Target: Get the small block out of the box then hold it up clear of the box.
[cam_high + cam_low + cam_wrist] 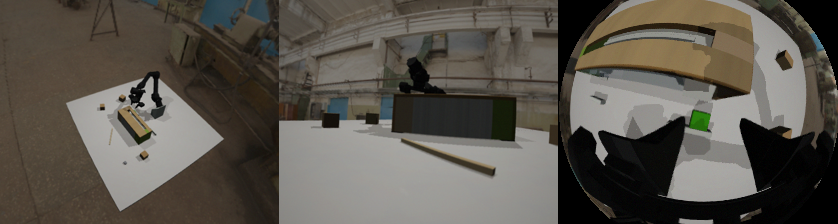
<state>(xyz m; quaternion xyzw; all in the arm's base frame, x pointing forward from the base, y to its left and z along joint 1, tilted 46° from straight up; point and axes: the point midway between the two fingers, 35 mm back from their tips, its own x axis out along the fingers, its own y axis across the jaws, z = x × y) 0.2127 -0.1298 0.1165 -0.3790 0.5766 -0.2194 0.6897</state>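
Now: the green block 10 cm below my gripper tip and 1 cm behind it. Round my gripper tip: tiny grey piece 43 cm ahead, 41 cm to the left, 10 cm below; then box 16 cm to the left, 8 cm ahead, 5 cm below.
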